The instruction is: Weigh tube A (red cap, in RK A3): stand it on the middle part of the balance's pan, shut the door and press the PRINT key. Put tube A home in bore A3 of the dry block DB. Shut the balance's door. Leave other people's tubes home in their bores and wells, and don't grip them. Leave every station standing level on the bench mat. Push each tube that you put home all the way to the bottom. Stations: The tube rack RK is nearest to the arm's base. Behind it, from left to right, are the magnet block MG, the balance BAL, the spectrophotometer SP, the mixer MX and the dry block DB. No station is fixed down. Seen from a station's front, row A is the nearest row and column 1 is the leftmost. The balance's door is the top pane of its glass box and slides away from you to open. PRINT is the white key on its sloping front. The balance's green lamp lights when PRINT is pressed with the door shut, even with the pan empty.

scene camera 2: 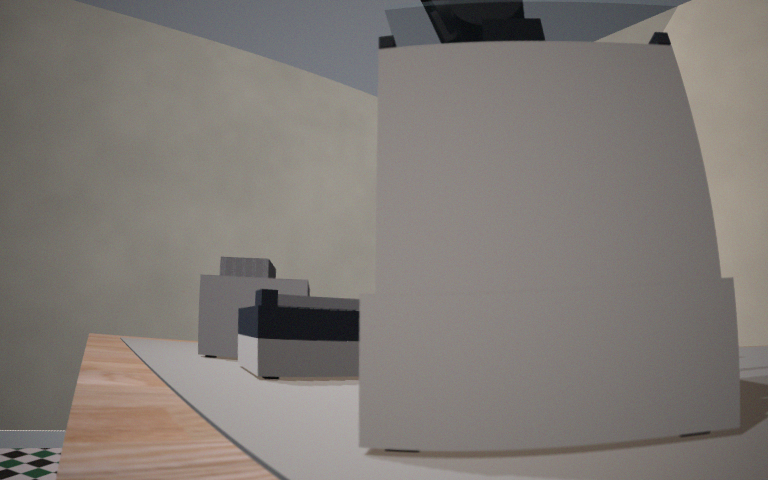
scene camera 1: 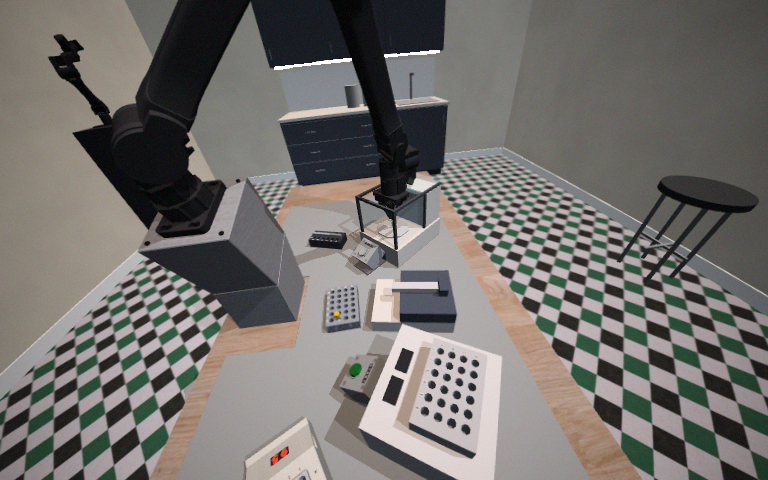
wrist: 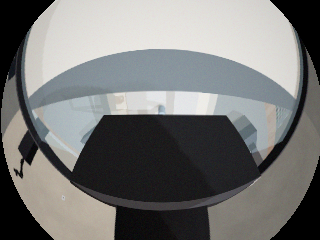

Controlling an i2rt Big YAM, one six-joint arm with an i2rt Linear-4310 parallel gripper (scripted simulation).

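Observation:
Through scene camera 1 I see a balance (scene camera 1: 390, 235), together with a spectrophotometer (scene camera 1: 419, 304). The spectrophotometer is visible to me from scene camera 2 as well (scene camera 2: 273, 342). And in the wrist view I find the balance again (wrist: 64, 161).

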